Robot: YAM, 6 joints.
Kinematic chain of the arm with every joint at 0, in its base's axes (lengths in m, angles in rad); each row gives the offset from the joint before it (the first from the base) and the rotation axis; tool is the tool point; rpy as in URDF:
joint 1: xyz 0 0 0.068 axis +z
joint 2: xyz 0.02 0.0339 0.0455 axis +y
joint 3: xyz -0.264 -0.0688 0 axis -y
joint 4: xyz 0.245 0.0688 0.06 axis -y
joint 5: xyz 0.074 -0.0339 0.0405 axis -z
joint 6: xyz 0.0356 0 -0.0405 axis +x
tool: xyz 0 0 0 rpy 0 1.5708 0
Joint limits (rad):
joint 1: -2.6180..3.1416
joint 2: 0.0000..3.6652
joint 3: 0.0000..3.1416
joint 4: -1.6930..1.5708
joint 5: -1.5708..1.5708
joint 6: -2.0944..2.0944
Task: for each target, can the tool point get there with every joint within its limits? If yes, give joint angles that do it. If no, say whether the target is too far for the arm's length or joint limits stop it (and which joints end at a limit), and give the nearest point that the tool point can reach.
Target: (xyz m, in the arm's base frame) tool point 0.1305 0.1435 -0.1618
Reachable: yes | joints 0.6970 2.9732 1.0933 -0.4962 -0.8296 -1.3799
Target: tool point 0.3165 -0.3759 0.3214
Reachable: yes | joints -0.9261 2.1052 1.6437 0.8425 -0.8638 1.1588
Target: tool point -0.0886 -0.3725 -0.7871
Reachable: no: too far | nearest point -0.0719 -0.3025 -0.3749 | short by 0.418 m
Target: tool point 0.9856 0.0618 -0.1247
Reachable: no: too far | nearest point 0.6265 0.0393 -0.0361 | short by 0.371 m
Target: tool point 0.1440 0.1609 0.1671
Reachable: yes | joints 0.9968 1.3655 0.6137 -0.4962 1.2334 -1.0996
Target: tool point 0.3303 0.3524 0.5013
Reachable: yes | joints 0.8507 2.1720 2.3708 0.4379 0.4636 0.3484
